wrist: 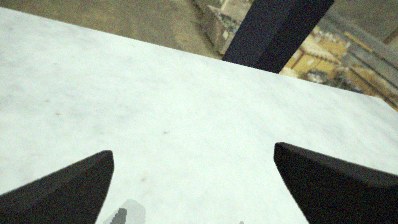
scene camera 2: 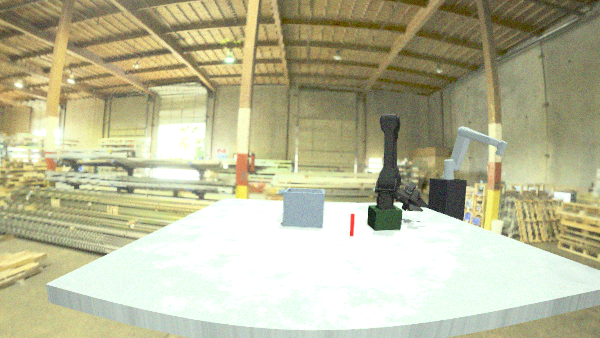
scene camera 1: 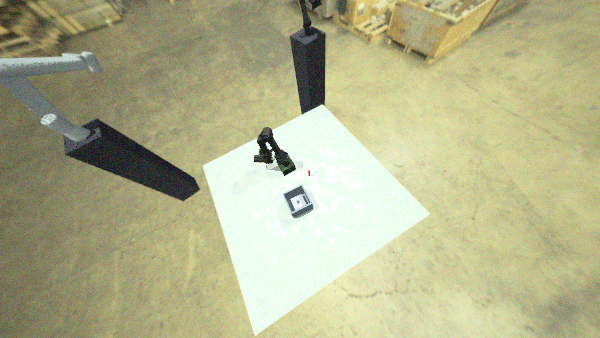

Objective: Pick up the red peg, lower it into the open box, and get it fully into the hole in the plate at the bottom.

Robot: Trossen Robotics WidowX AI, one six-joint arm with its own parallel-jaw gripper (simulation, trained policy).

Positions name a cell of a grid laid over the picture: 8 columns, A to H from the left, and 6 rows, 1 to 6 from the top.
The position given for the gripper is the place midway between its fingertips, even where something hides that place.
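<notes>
Grey box (scene camera 2: E4), out of frame in the wrist view. The gripper (wrist: D5).
</notes>
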